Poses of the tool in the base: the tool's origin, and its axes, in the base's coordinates. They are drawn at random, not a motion.
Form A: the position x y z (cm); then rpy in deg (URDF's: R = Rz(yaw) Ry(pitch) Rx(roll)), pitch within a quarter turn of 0, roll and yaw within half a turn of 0.
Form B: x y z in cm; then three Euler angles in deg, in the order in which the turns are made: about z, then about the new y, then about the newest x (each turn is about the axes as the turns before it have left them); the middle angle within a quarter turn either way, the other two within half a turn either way. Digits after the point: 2 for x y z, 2 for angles.
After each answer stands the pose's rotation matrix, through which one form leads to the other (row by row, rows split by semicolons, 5 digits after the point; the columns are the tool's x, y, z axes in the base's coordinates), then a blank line. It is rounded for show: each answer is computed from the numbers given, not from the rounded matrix.
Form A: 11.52, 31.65, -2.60, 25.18, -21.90, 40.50
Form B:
11.52, 31.65, -2.60, 40.50, -21.90, 25.18
0.70553 -0.70841 0.01965; 0.60258 0.58509 -0.54274; 0.37299 0.39476 0.83967

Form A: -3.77, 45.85, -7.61, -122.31, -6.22, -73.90
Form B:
-3.77, 45.85, -7.61, -73.90, -6.22, -122.31
0.27568 -0.48814 0.82808; -0.95512 -0.23620 0.17874; 0.10835 -0.84019 -0.53135

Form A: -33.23, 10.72, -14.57, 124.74, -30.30, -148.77
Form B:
-33.23, 10.72, -14.57, -148.77, -30.30, 124.74
-0.73828 0.05906 -0.67190; -0.44765 0.70223 0.55360; 0.50453 0.70949 -0.49201

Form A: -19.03, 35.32, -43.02, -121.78, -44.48, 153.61
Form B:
-19.03, 35.32, -43.02, 153.61, -44.48, -121.78
-0.63914 -0.29946 -0.70840; 0.31713 0.73651 -0.59747; 0.70066 -0.60653 -0.37577

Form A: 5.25, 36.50, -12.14, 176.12, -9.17, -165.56
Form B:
5.25, 36.50, -12.14, -165.56, -9.17, 176.12
-0.95603 -0.23835 -0.17085; -0.24618 0.96888 0.02588; 0.15936 0.06680 -0.98496

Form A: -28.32, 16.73, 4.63, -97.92, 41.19, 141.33
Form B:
-28.32, 16.73, 4.63, 141.33, 41.19, -97.92
-0.58754 0.59537 -0.54803; 0.47021 -0.29998 -0.83001; -0.65856 -0.74535 -0.10369

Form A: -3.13, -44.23, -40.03, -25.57, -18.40, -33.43
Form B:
-3.13, -44.23, -40.03, -33.43, -18.40, -25.57
0.79189 0.61066 0.00016; -0.52275 0.67777 0.51707; 0.31565 -0.40955 0.85594

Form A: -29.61, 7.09, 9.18, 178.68, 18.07, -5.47
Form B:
-29.61, 7.09, 9.18, -5.47, 18.07, 178.68
0.94635 -0.08819 -0.31088; -0.09062 -0.99586 0.00663; -0.31018 0.02190 -0.95043

